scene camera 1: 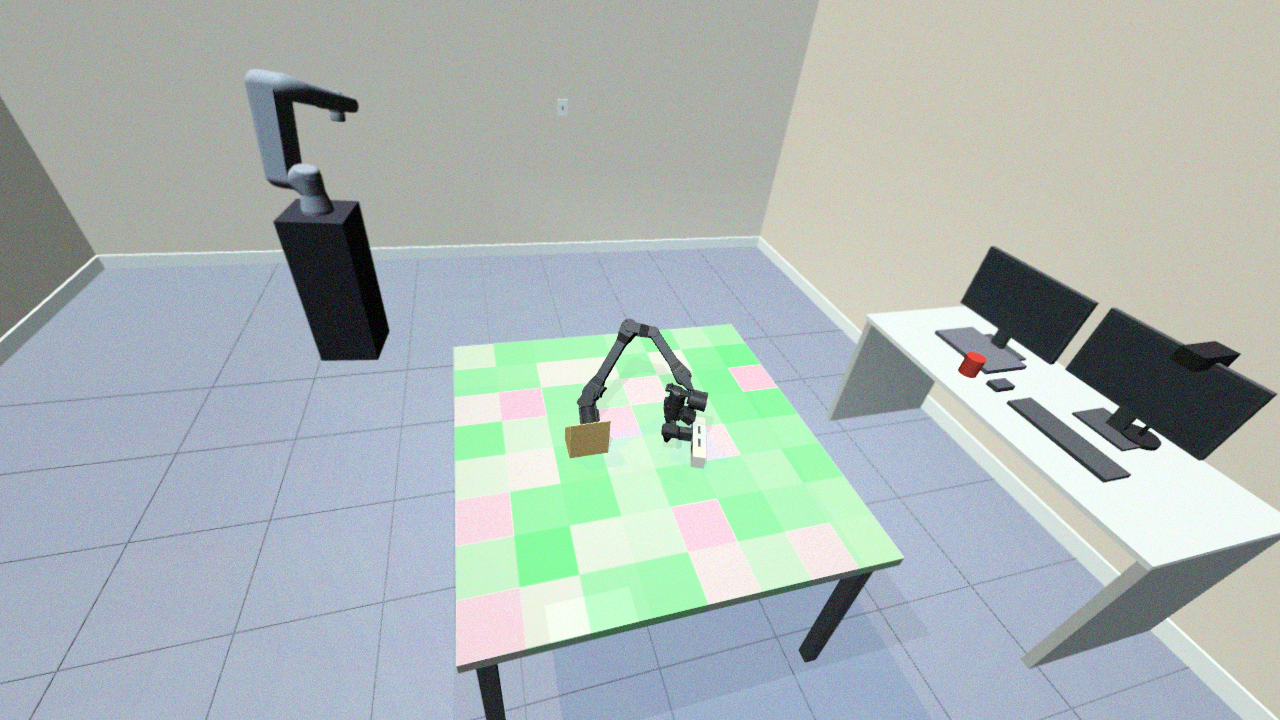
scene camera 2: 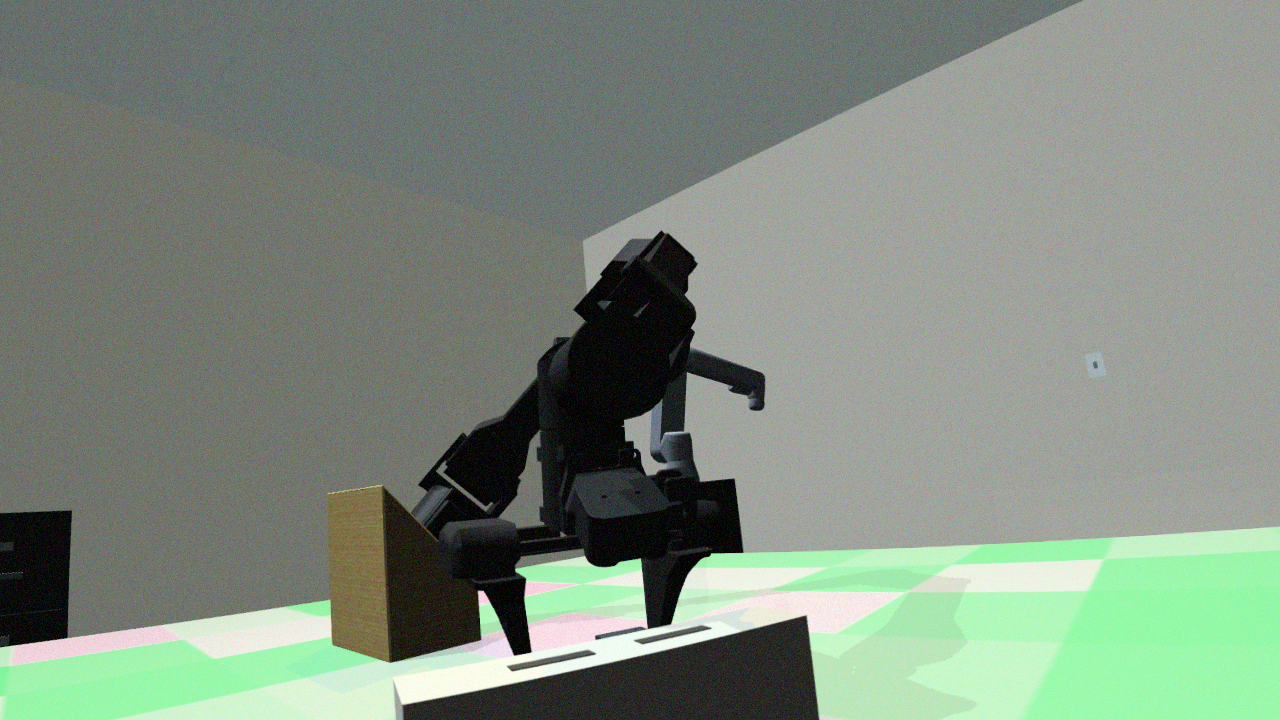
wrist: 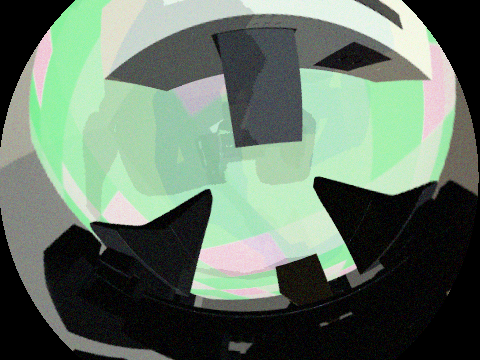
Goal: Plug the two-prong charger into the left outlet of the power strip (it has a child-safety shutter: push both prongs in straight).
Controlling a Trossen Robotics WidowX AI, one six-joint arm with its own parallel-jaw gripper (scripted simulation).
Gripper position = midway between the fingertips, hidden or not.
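Observation:
My gripper (scene camera 2: 595,665) is open and holds nothing. I see the gripper in scene camera 1 as well (scene camera 1: 666,433), and the wrist view shows my gripper too (wrist: 263,188). There is also a black charger (wrist: 261,72).

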